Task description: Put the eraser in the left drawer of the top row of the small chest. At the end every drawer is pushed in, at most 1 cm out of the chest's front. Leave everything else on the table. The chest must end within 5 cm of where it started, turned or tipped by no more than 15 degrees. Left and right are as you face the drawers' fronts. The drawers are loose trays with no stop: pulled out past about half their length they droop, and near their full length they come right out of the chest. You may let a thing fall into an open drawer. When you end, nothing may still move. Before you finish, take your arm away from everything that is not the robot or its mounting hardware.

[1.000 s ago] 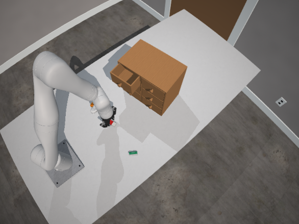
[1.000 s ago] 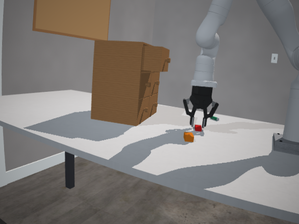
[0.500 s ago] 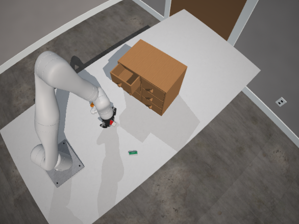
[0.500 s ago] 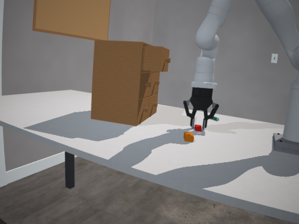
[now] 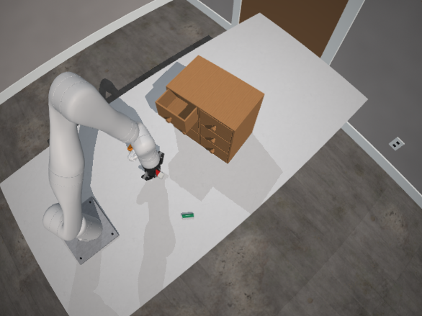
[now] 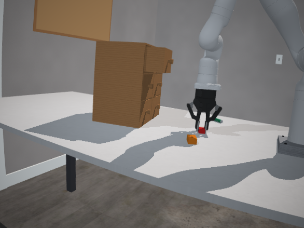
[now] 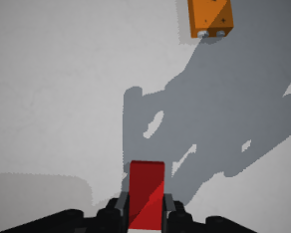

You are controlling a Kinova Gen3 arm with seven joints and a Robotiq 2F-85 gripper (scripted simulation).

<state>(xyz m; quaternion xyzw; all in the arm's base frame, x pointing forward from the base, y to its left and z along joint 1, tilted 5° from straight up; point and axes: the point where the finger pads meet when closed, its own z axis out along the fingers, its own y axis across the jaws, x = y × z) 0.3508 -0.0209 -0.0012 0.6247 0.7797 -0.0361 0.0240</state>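
Now: hand 14 cm to the right of the orange block, 1 cm short of it and 1 cm above it. Round my hand: eraser: 1 cm to the right, 1 cm below; then green cylinder: 22 cm to the right, 4 cm behind, 1 cm below.
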